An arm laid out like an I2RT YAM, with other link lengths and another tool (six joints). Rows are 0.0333 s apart.
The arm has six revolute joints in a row. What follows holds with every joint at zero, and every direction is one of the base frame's. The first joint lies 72.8 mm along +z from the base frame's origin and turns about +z. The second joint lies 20.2 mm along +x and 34.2 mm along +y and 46 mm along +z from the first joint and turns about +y. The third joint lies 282.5 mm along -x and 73.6 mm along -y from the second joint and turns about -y. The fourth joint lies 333.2 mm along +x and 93.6 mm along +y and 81.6 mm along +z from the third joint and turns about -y. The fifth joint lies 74.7 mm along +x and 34.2 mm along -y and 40.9 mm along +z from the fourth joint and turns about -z. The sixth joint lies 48.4 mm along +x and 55.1 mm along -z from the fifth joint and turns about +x. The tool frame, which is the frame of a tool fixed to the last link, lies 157 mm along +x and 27 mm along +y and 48 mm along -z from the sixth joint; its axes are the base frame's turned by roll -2.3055, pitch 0.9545 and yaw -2.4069 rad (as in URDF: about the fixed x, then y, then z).
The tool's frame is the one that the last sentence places.
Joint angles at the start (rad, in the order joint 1, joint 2, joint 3, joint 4, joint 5, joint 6):
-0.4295, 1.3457, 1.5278, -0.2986, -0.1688, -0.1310
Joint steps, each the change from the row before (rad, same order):
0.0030, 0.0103, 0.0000, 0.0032, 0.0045, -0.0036
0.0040, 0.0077, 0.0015, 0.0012, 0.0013, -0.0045
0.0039, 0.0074, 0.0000, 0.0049, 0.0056, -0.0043
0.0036, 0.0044, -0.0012, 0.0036, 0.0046, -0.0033
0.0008, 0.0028, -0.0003, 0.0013, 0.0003, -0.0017
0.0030, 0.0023, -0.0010, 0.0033, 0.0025, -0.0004
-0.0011, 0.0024, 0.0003, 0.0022, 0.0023, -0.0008
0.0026, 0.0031, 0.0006, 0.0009, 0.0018, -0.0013
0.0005, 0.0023, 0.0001, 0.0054, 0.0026, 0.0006
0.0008, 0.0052, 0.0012, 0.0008, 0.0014, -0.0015
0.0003, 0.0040, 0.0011, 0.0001, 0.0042, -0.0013
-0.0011, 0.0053, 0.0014, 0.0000, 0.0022, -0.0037
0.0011, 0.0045, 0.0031, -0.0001, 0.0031, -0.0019
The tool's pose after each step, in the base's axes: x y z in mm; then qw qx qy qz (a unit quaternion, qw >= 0). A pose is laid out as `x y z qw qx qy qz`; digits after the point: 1 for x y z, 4 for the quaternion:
520.4 -155.6 433.5 0.4303 -0.0500 0.8562 -0.2816
523.2 -155.0 430.6 0.4282 -0.0527 0.8570 -0.2817
526.1 -155.5 427.9 0.4264 -0.0536 0.8573 -0.2835
528.1 -155.4 425.7 0.4250 -0.0544 0.8575 -0.2848
529.1 -155.5 424.4 0.4242 -0.0552 0.8578 -0.2850
530.4 -154.9 423.4 0.4241 -0.0556 0.8577 -0.2851
531.0 -156.3 422.9 0.4235 -0.0545 0.8577 -0.2863
532.3 -155.8 421.8 0.4228 -0.0554 0.8580 -0.2864
533.4 -156.5 422.1 0.4238 -0.0542 0.8573 -0.2874
534.9 -157.1 420.2 0.4222 -0.0546 0.8580 -0.2875
535.9 -158.3 418.6 0.4203 -0.0536 0.8586 -0.2885
537.0 -160.1 416.5 0.4179 -0.0536 0.8593 -0.2899
538.2 -160.8 415.8 0.4167 -0.0535 0.8596 -0.2909

